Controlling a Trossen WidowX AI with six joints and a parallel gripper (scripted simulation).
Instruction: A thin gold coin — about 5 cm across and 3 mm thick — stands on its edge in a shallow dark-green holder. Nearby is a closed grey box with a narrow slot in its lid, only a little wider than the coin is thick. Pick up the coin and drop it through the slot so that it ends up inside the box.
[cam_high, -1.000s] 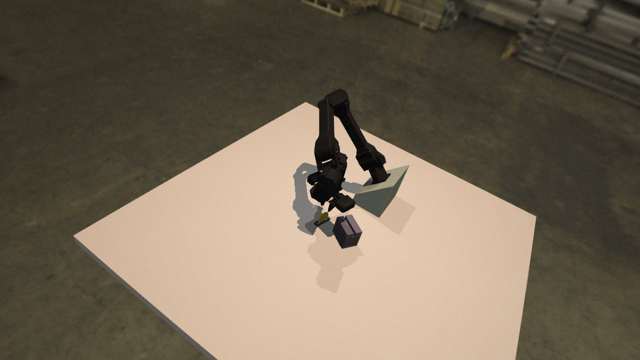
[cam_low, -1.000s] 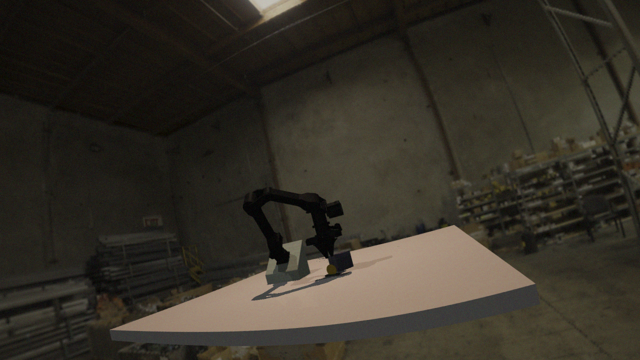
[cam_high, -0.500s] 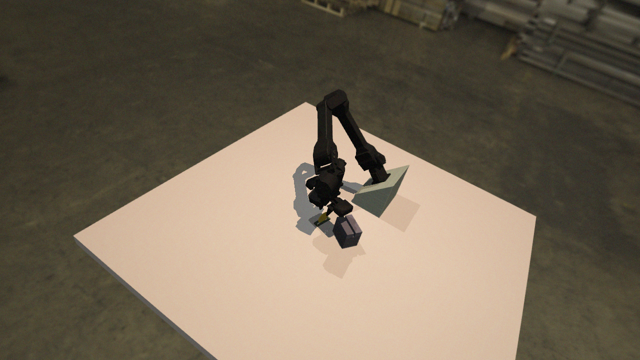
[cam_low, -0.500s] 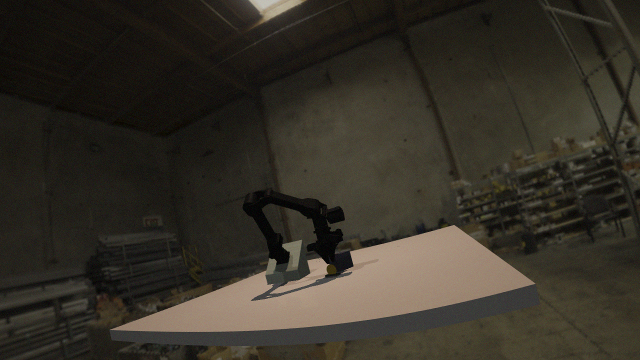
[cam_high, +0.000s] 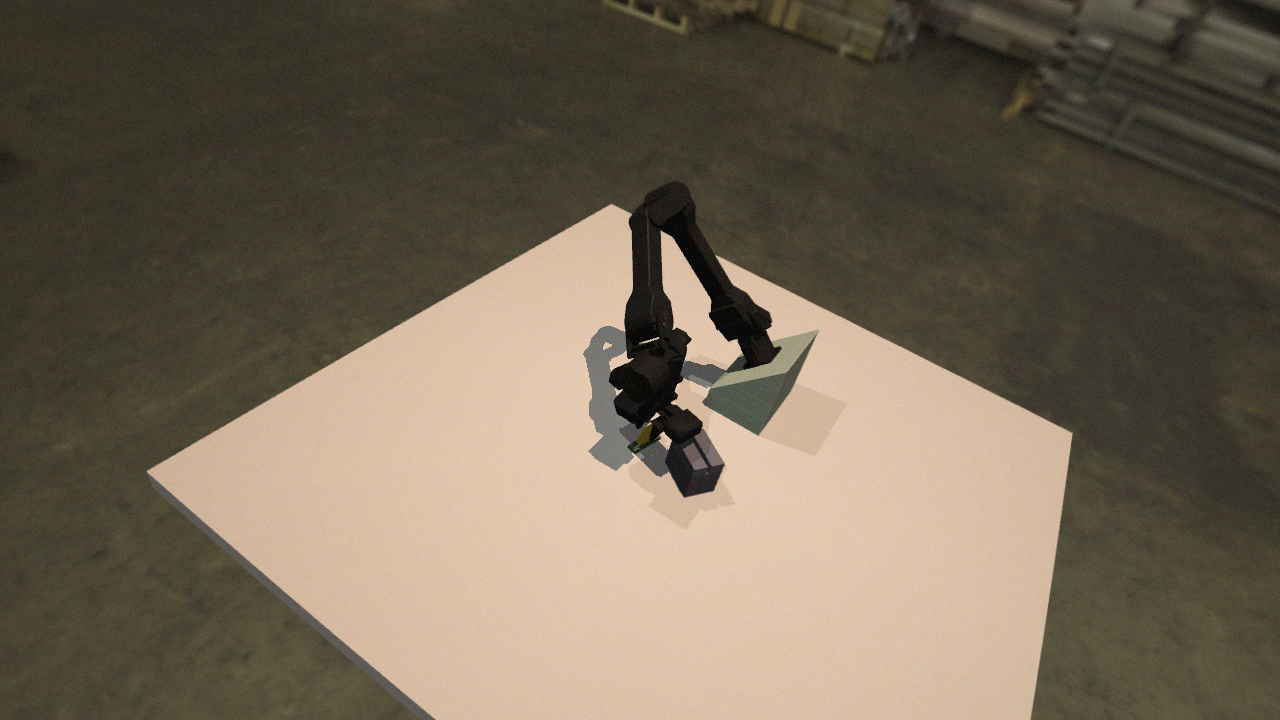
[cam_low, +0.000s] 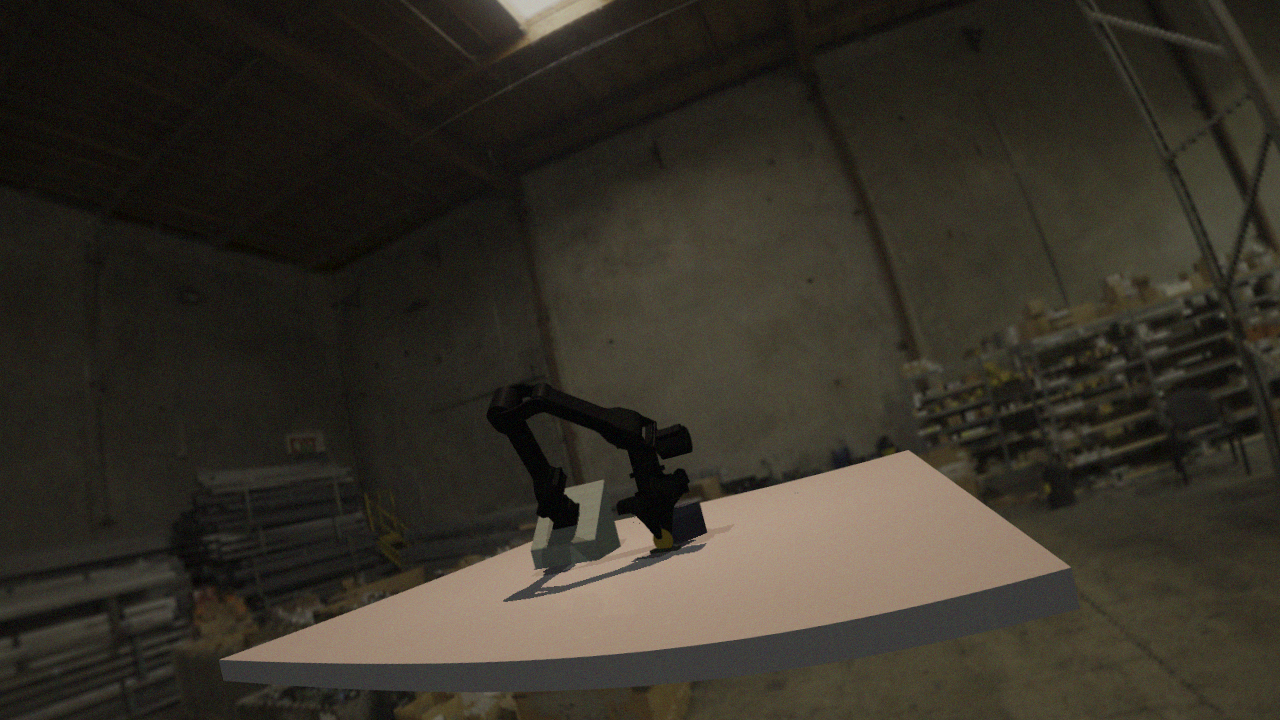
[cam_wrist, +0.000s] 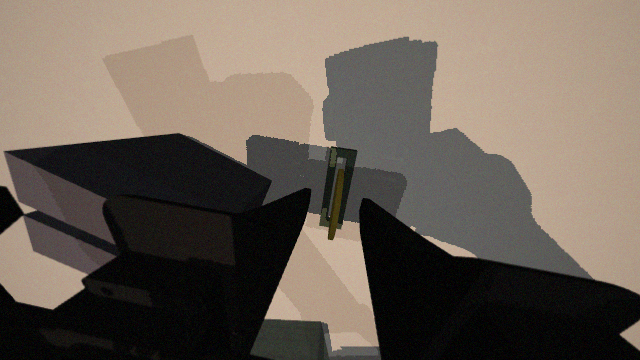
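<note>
My gripper tip is now 1 cm past the gold coin and 1 cm above it.
</note>
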